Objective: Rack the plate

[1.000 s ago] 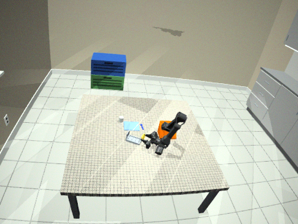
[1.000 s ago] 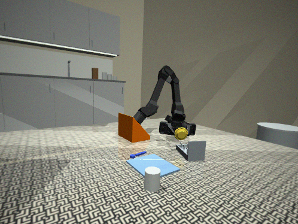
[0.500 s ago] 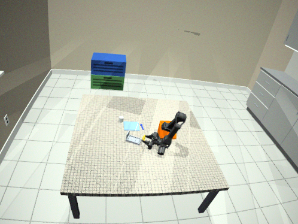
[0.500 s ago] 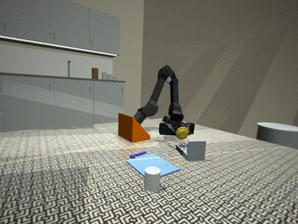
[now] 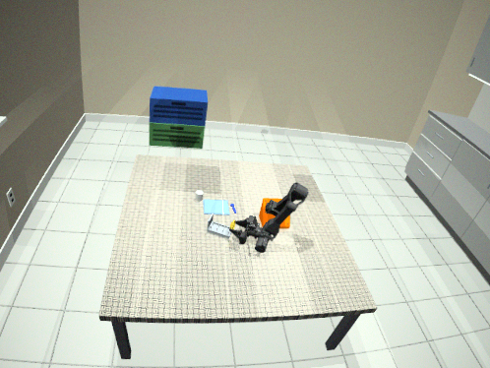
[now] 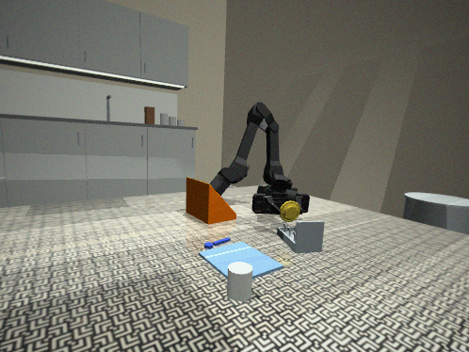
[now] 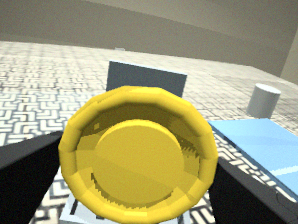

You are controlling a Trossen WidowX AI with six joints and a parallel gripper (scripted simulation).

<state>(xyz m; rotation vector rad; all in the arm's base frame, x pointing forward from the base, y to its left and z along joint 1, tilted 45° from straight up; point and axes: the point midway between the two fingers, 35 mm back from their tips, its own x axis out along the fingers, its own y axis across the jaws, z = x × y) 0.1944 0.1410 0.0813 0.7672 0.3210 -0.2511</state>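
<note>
Right now my gripper tip is 5 cm short of the grey dish rack, 4 cm above it and 2 cm to the left of it. Also, from my gripper tip: light blue mat 22 cm to the right, 8 cm ahead, 6 cm below; yellow plate 1 cm behind; blue spoon 23 cm to the right, 6 cm below, 3 cm behind.
</note>
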